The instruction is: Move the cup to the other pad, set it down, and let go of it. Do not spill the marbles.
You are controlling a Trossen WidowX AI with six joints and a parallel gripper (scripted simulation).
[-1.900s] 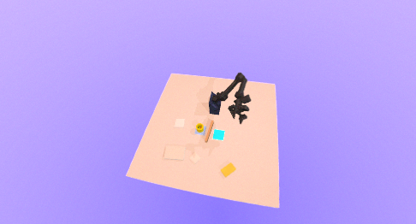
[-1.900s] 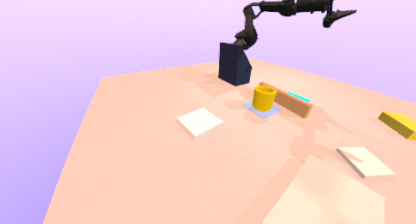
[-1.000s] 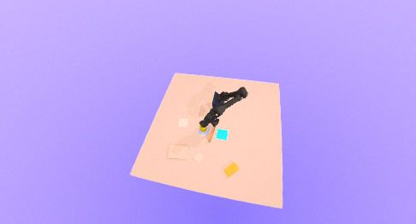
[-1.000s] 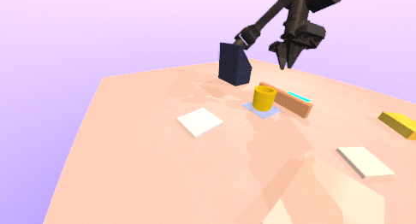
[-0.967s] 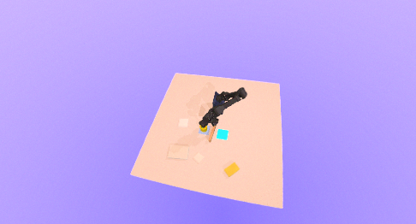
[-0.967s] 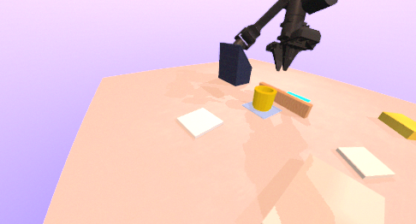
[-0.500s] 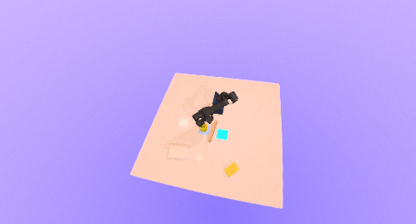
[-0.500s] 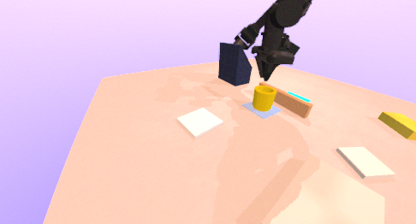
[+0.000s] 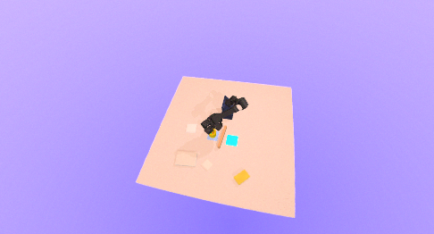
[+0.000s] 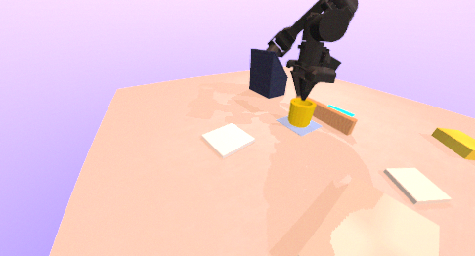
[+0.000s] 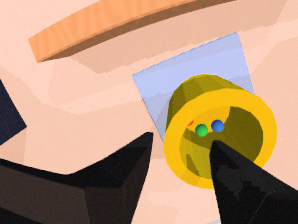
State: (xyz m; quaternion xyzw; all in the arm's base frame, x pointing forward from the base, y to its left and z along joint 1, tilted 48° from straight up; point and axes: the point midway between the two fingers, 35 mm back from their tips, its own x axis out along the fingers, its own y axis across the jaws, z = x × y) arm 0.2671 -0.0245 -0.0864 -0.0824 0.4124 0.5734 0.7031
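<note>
Now: the yellow cup 40 mm below my gripper tip, 20 mm ahead of it and 10 mm to the right of it. The rest, counted from my gripper tip: orange bar (80 mm to the left, 60 mm below, 30 mm ahead); cyan pad (170 mm to the left, 80 mm below, 40 mm ahead); pale slab (300 mm ahead, 190 mm to the right, 60 mm below).
</note>
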